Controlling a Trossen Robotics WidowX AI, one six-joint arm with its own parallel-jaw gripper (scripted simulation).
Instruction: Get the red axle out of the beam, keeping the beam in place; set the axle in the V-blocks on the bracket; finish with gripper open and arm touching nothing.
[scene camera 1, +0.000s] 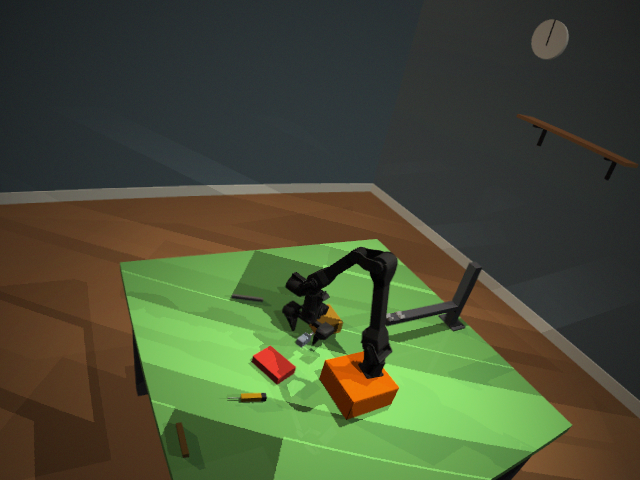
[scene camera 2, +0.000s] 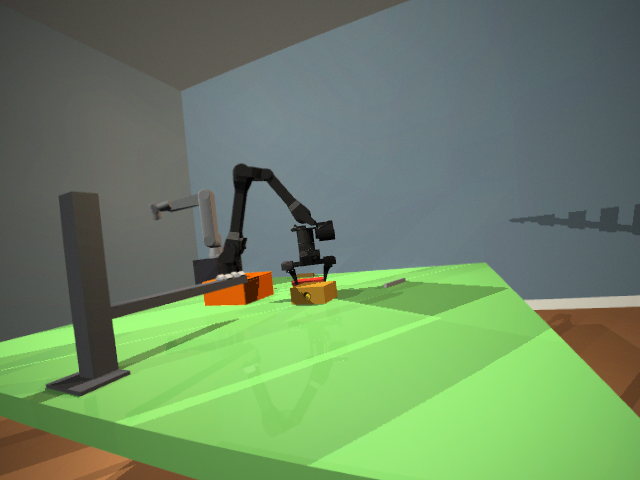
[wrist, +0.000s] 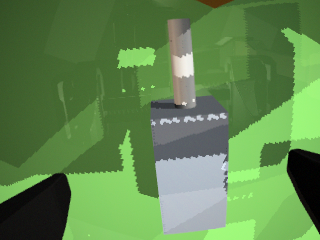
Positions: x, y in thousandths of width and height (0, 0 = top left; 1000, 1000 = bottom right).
Observation:
My gripper (scene camera 1: 474, 703) is open, with nothing in its grasp. Further things: an orange-yellow beam (scene camera 2: 504, 609), a red block (scene camera 1: 430, 764), a grey block (wrist: 595, 556) and a dark grey bracket (scene camera 2: 145, 653).
My gripper also shows in scene camera 2 (scene camera 2: 487, 599) and in the wrist view (wrist: 567, 731). The dark grey bracket is seen too in scene camera 1 (scene camera 1: 709, 643). The wrist view misses the red block: it is out of frame. Scene camera 2 misses the grey block, which is hidden by the orange-yellow beam.

